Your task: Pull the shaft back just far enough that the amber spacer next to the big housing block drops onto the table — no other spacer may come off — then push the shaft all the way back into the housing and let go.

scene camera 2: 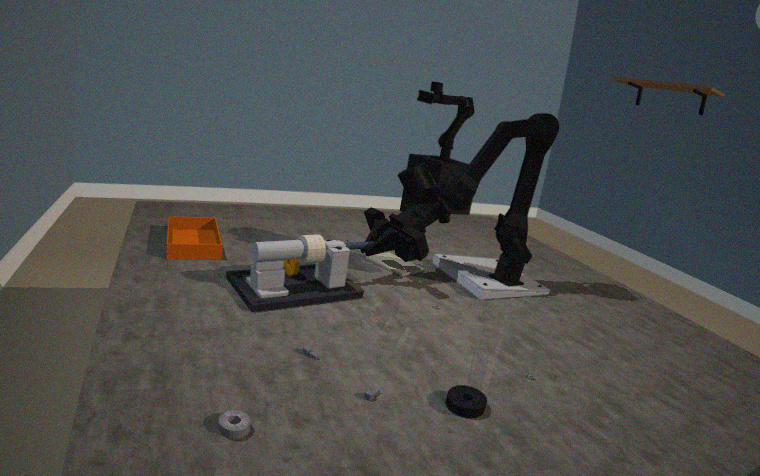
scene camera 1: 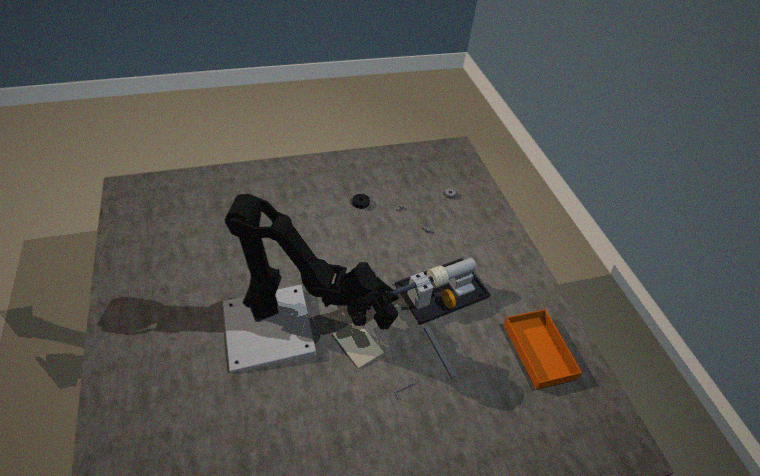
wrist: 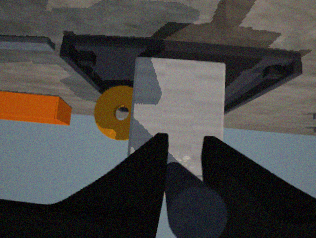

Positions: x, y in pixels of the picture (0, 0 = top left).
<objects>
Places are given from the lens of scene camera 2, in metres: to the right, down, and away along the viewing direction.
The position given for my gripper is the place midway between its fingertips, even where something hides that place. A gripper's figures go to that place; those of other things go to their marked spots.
my gripper [scene camera 2: 363, 252]: -0.03, 0.03, 0.96
grey ring [scene camera 2: 234, 424]: -0.16, 0.21, 0.48
black ring [scene camera 2: 465, 401]: 0.11, 0.22, 0.59
orange tray [scene camera 2: 189, 238]: -0.45, 0.00, 1.03
The marked spots on the black ring and the orange tray are 0.76 m apart.
</objects>
